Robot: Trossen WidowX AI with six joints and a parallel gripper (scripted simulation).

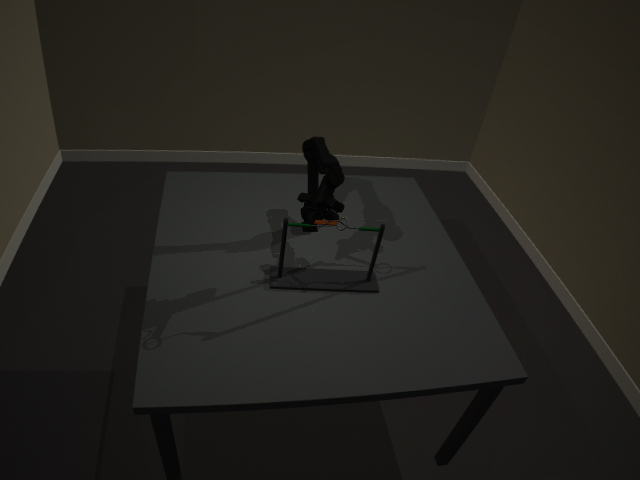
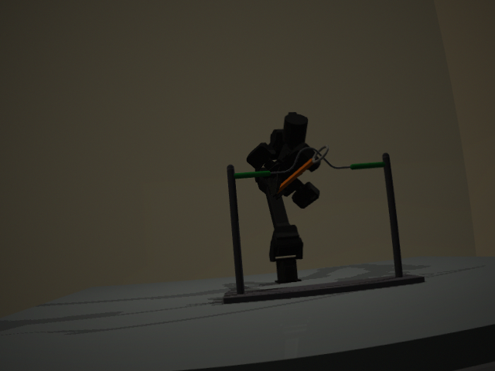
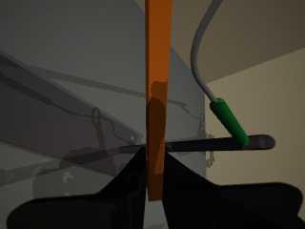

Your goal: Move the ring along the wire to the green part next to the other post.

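Now: gripper tip 4 cm short of the ring with orange handle, 7 cm to the right of it and 6 cm below it.
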